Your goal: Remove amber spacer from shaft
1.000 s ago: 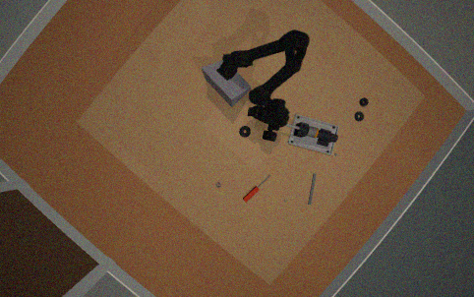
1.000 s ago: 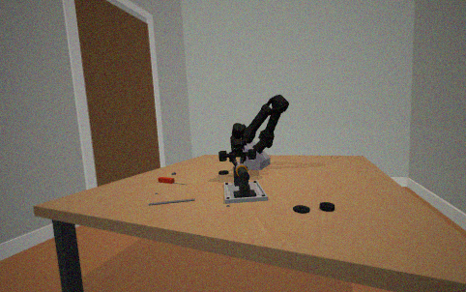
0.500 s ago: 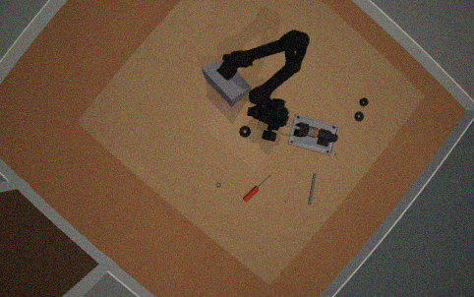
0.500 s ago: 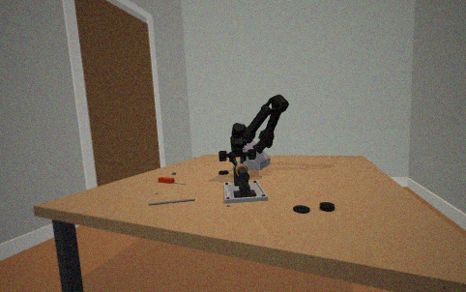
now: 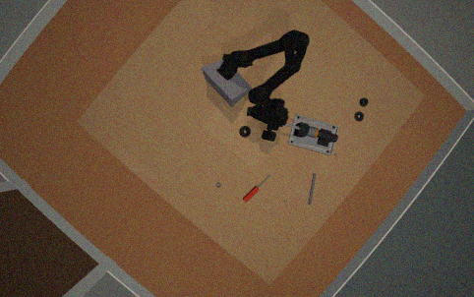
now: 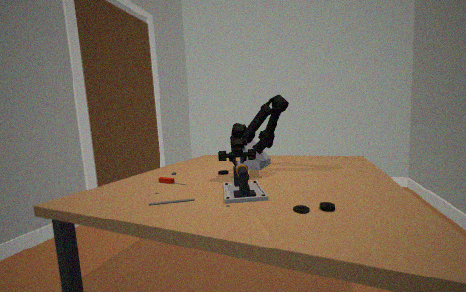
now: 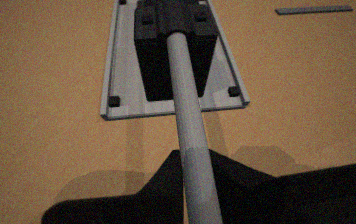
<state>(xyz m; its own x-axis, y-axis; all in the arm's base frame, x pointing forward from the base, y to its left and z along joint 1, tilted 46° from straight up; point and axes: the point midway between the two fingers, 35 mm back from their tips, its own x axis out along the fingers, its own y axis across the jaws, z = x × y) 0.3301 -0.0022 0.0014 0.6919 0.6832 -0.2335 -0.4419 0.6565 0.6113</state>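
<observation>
Right now the grey shaft is 5 cm ahead of my gripper tip, 3 cm to the left of it and 2 cm above it. From my gripper tip the other things lie so: amber spacer: 14 cm ahead, 7 cm to the left, 2 cm above.
</observation>
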